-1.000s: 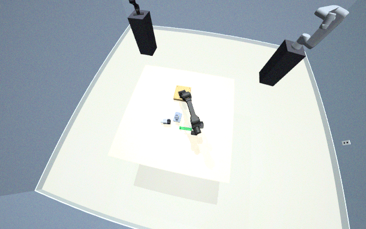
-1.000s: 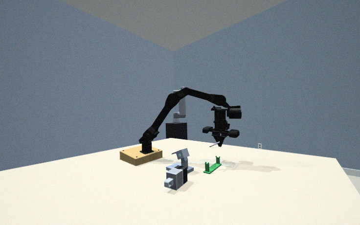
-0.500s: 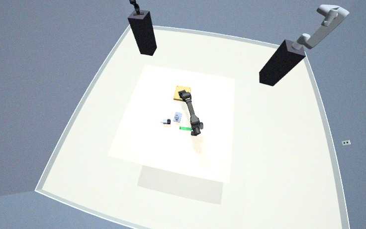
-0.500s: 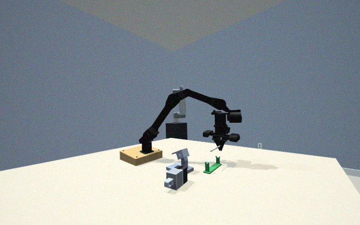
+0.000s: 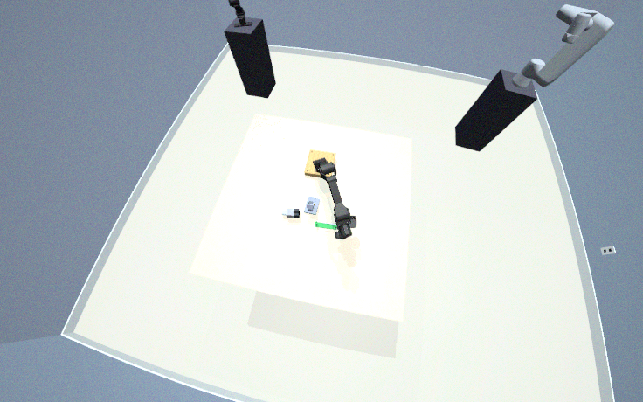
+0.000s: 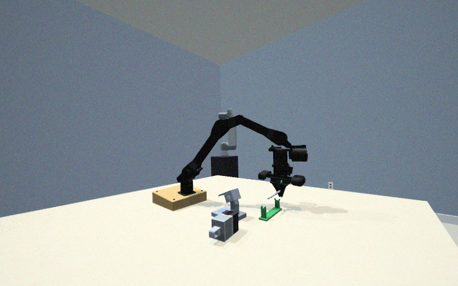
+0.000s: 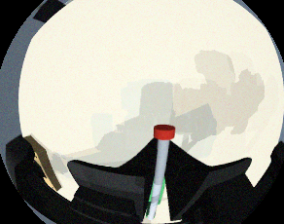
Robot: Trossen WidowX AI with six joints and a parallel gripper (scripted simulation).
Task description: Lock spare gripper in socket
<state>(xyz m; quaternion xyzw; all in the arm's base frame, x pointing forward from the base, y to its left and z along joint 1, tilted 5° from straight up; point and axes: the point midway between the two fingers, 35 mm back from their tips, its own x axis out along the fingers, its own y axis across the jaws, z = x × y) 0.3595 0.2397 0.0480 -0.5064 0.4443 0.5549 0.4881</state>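
My gripper tip is 10 mm short of the green cradle, 100 mm to the left of it and 20 mm above it. Round my gripper tip: grey mount: 80 mm behind, 220 mm to the right, 10 mm above; spare gripper: 340 mm to the right, 10 mm below.
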